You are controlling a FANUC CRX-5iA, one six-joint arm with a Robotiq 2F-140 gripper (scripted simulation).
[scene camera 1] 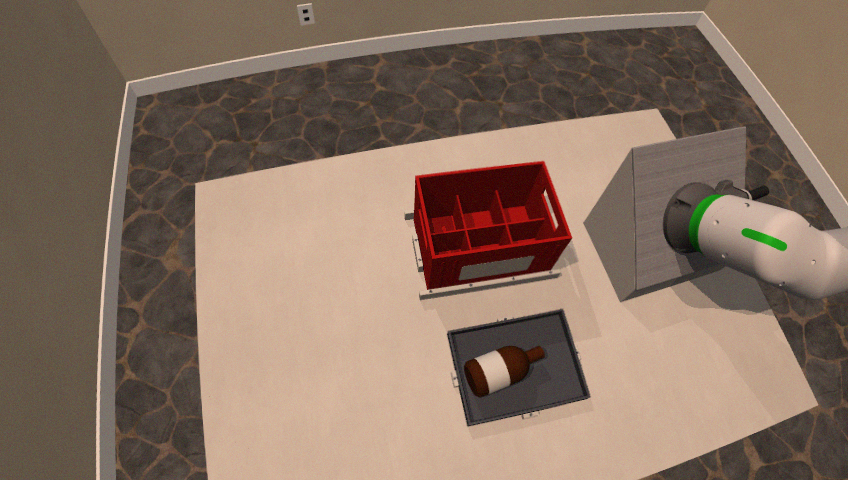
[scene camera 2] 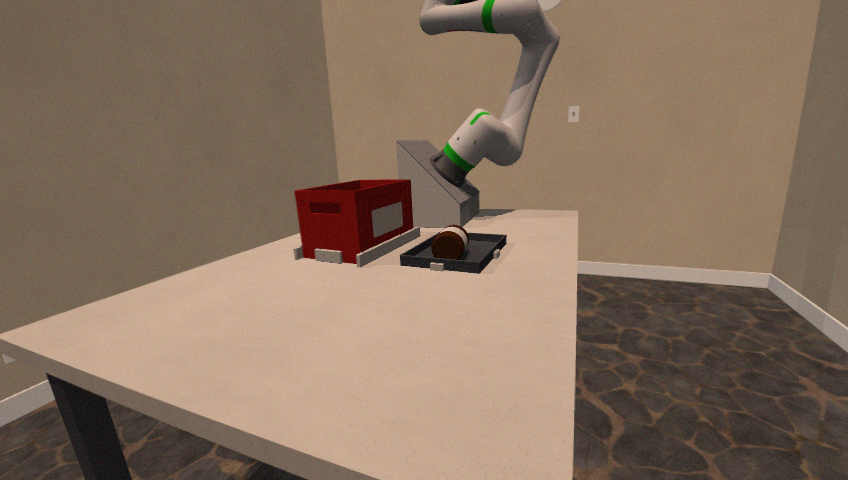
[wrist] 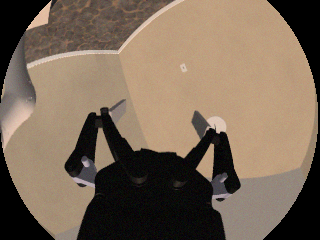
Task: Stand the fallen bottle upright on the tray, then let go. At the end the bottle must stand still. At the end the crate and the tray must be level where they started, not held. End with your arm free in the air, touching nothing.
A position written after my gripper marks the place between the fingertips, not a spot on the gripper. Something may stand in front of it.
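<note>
Scene camera 1 shows a red crate (scene camera 1: 490, 248), a brown bottle (scene camera 1: 503, 367) and a dark grey tray (scene camera 1: 558, 379). Scene camera 2 shows the crate (scene camera 2: 368, 216), the bottle (scene camera 2: 451, 243) and the tray (scene camera 2: 479, 253) too. My gripper (wrist: 159, 110) is visible; the bottle is out of frame in the wrist view, and the crate is out of frame in the wrist view.
</note>
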